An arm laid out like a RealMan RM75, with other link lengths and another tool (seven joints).
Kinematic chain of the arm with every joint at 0, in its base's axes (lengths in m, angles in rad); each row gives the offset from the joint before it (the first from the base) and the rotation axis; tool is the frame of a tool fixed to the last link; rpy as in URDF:
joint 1: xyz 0 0 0.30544 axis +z
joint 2: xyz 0 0 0 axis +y
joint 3: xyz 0 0 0.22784 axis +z
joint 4: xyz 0 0 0 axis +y
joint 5: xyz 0 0 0.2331 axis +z
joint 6: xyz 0 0 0 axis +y
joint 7: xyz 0 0 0.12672 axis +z
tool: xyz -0.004 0.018 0.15 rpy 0 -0.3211 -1.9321
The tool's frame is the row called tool.
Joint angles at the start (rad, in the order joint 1, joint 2, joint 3, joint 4, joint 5, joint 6, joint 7):
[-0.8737 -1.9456 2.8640 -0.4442 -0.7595 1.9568 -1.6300]
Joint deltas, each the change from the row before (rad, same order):
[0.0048 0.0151 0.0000 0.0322 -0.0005 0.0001 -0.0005]
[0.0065 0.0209 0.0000 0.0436 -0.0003 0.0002 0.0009]
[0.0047 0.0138 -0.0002 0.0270 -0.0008 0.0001 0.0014]
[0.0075 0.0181 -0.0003 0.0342 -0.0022 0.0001 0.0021]
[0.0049 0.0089 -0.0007 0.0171 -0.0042 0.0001 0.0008]
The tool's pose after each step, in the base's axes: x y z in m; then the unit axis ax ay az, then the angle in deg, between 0 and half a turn. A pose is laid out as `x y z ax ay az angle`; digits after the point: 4 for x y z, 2 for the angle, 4 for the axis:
-0.0774 0.3965 0.0964 0.3422 0.8854 0.3147 117.51
-0.0762 0.3948 0.0989 0.3402 0.8869 0.3123 116.32
-0.0757 0.3938 0.1009 0.3394 0.8875 0.3117 115.64
-0.0757 0.3926 0.1040 0.3382 0.8879 0.3120 114.82
-0.0758 0.3922 0.1063 0.3373 0.8874 0.3142 114.34

